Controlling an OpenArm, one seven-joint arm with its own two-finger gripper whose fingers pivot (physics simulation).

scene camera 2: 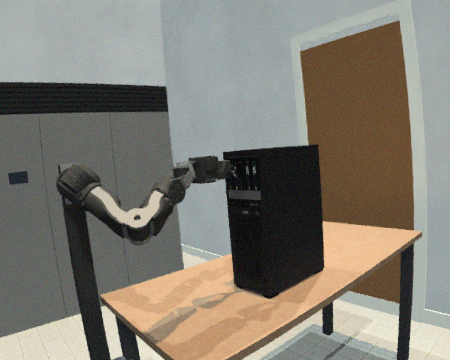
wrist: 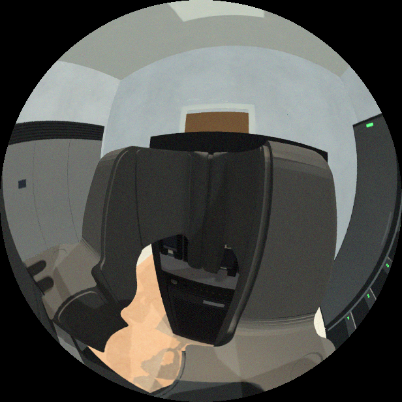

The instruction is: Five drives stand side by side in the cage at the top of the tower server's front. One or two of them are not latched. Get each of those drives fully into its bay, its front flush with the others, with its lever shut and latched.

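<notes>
The black tower server (scene camera 2: 292,215) (wrist: 197,312) stands upright on the table. Its drive cage is at the top of its front, and some drives (scene camera 2: 250,174) (wrist: 171,244) show side by side there. In the wrist view, the fingers cover the middle and upper parts of the cage; the lower ends of drives show to the left and right of them. My gripper (scene camera 2: 229,169) (wrist: 212,213) is shut with nothing seen between its fingers, its tips at the cage front, touching it or very close. Which drives stand out and how their levers stand is hidden or too small to tell.
The wooden table (scene camera 2: 370,240) (wrist: 145,320) carries the server. Grey cabinets (scene camera 2: 75,200) (wrist: 50,190) stand behind the arm at the left. A brown door (scene camera 2: 360,150) (wrist: 217,122) is in the wall behind the server. A dark rack with green lights (wrist: 372,190) stands at the right in the wrist view.
</notes>
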